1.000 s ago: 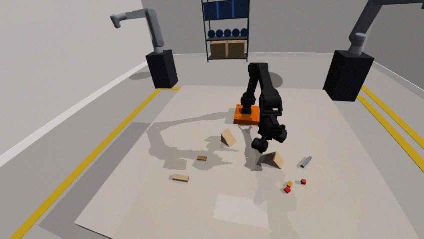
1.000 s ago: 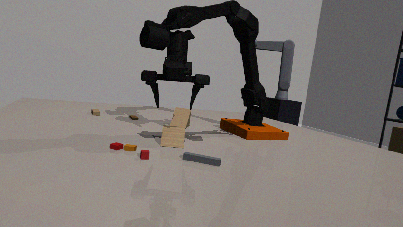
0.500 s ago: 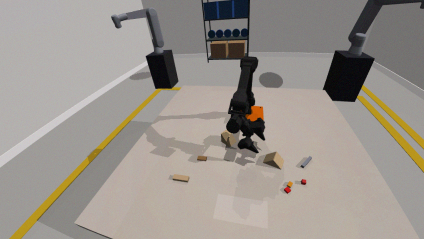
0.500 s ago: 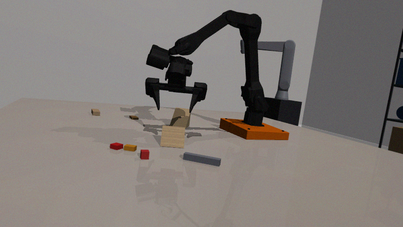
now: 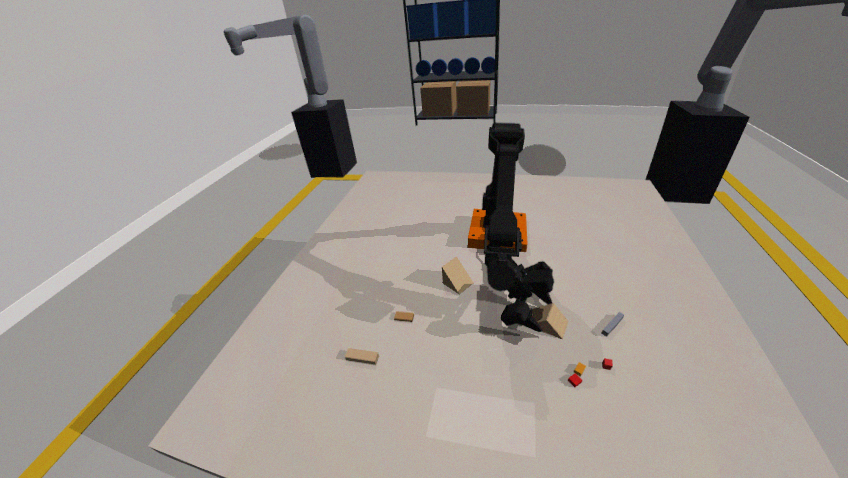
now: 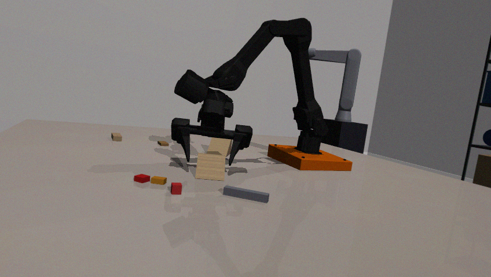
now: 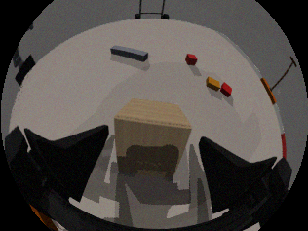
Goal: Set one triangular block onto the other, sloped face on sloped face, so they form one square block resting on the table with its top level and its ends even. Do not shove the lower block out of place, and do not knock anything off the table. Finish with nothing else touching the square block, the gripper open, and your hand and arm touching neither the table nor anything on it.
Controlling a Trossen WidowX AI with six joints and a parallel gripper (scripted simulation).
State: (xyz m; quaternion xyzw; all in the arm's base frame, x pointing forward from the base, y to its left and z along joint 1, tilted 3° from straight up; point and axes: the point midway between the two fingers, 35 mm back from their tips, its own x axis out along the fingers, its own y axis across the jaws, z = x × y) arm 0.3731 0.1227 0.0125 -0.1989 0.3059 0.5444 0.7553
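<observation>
Now: the orange cube 12 cm ahead of my gripper tip, 7 cm to the left of it and 2 cm below it. Also, from my gripper tip: grey bar: 16 cm to the left, 2 cm below, 1 cm behind.
</observation>
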